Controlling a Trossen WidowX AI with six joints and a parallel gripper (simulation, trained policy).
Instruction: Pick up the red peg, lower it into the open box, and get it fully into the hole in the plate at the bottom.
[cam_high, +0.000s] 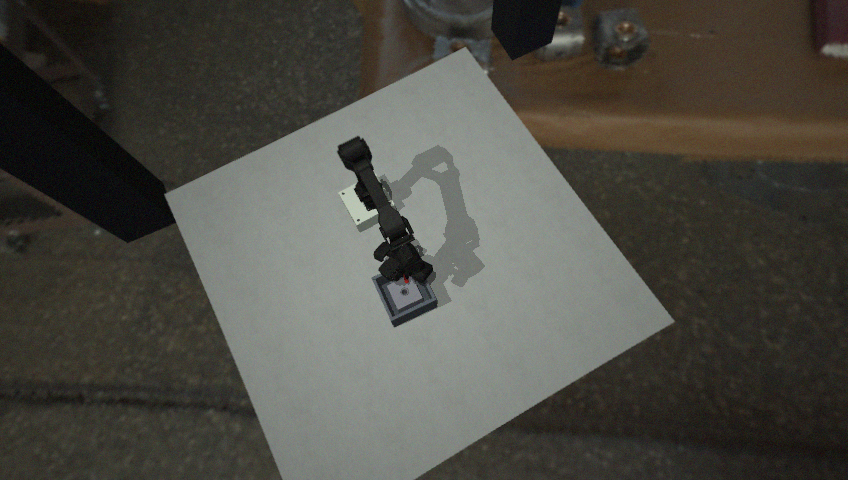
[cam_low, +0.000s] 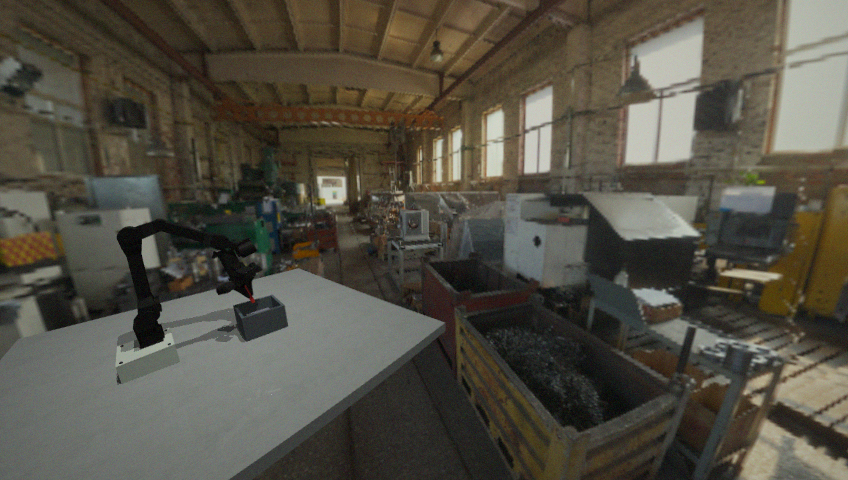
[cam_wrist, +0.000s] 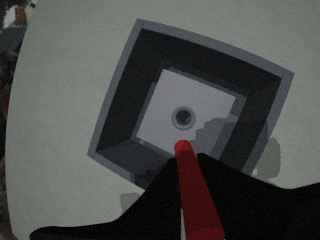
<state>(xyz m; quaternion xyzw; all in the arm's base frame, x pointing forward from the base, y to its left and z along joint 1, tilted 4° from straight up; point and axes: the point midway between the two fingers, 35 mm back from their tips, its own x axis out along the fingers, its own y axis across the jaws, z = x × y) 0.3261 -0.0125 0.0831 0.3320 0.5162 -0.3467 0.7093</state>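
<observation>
My gripper tip is now 10 mm below the red peg. The rest, counted from my gripper tip: box (20 mm ahead, 20 mm to the right, 110 mm below); plate (20 mm ahead, 20 mm to the right, 90 mm below).
</observation>
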